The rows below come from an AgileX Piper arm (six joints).
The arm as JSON. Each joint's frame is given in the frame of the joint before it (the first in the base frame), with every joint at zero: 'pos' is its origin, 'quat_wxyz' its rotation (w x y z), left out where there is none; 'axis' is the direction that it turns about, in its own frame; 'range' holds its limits. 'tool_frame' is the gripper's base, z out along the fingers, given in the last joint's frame.
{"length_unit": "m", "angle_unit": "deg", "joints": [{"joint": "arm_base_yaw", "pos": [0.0, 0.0, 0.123], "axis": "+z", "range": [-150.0, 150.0]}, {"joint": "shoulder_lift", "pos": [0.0, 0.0, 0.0], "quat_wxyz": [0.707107, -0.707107, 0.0, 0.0], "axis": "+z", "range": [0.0, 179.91]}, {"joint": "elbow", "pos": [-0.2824, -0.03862, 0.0], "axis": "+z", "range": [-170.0, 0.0]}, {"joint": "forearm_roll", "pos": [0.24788, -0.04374, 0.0], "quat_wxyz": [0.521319, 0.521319, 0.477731, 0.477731], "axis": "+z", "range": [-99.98, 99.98]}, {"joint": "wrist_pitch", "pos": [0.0, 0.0, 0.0], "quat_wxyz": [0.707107, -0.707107, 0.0, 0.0], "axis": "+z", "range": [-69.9, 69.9]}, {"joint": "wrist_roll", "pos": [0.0, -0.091, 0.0], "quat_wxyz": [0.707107, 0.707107, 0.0, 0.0], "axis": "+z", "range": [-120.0, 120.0]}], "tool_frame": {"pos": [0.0, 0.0, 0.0]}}
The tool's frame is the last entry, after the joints.
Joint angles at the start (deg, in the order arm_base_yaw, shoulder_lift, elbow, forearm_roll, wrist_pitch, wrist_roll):
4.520, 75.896, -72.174, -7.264, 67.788, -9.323
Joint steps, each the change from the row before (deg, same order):
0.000, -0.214, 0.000, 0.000, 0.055, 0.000
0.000, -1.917, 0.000, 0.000, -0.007, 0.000
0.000, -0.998, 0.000, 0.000, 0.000, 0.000
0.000, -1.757, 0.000, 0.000, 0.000, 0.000
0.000, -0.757, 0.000, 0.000, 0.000, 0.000
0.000, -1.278, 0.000, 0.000, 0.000, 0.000
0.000, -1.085, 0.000, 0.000, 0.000, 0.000
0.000, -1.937, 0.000, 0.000, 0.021, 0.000
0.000, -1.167, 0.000, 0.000, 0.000, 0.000
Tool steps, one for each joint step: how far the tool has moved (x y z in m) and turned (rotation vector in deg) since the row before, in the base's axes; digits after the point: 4 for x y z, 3 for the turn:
-0.0009, -0.0001, 0.0009, 0.013, -0.159, -0.007
-0.0078, -0.0006, 0.0084, 0.152, -1.918, 0.001
-0.0042, -0.0003, 0.0043, 0.079, -0.995, 0.000
-0.0075, -0.0006, 0.0073, 0.138, -1.752, 0.000
-0.0033, -0.0003, 0.0031, 0.060, -0.755, 0.000
-0.0057, -0.0004, 0.0051, 0.101, -1.274, 0.000
-0.0049, -0.0004, 0.0042, 0.086, -1.082, 0.000
-0.0090, -0.0007, 0.0073, 0.151, -1.910, -0.003
-0.0055, -0.0004, 0.0043, 0.092, -1.163, 0.000

